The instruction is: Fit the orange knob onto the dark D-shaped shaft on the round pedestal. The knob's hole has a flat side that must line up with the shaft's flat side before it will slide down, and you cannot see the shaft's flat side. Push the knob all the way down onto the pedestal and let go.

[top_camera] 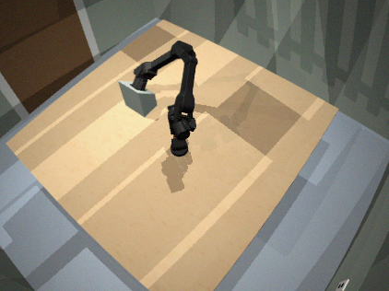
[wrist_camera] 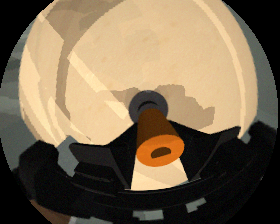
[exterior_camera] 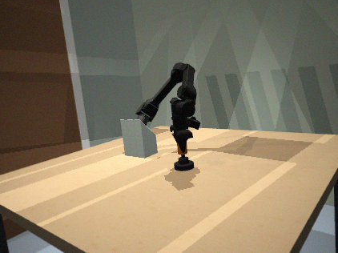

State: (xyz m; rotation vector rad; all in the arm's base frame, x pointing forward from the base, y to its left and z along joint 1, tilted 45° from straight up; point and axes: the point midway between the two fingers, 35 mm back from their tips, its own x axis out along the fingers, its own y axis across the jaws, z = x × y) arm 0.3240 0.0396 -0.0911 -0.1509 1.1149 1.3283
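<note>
Right now my gripper tip is 20 mm below the orange knob. The rest, counted from my gripper tip: dark round pedestal (40 mm below).
</note>
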